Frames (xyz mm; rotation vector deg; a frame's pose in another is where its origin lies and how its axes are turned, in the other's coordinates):
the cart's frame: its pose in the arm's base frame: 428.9 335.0 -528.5 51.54 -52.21 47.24
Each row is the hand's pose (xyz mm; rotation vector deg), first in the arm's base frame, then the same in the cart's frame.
Working: the arm's base frame: its pose in the cart's frame: 245.4 394.8 599.5 -51.54 52.21 -47.24

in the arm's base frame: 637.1 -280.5 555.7 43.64 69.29 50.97
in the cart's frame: 931.5 -116.7 846.4 45.59 94.75 -43.65
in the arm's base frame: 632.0 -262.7 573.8 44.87 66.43 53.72
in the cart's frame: 949.5 -100.2 837.8 46.20 92.44 -40.49
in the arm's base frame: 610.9 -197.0 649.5 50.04 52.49 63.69
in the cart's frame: 1023.2 -34.8 809.7 47.21 81.13 -28.23
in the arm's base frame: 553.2 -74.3 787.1 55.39 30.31 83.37
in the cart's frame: 1150.5 102.3 761.4 50.00 64.88 -4.80
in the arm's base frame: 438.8 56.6 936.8 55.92 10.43 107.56
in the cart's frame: 1268.8 295.7 726.3 54.43 52.13 22.40
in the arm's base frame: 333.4 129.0 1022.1 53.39 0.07 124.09
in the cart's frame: 1320.5 440.3 720.0 57.69 46.16 40.29
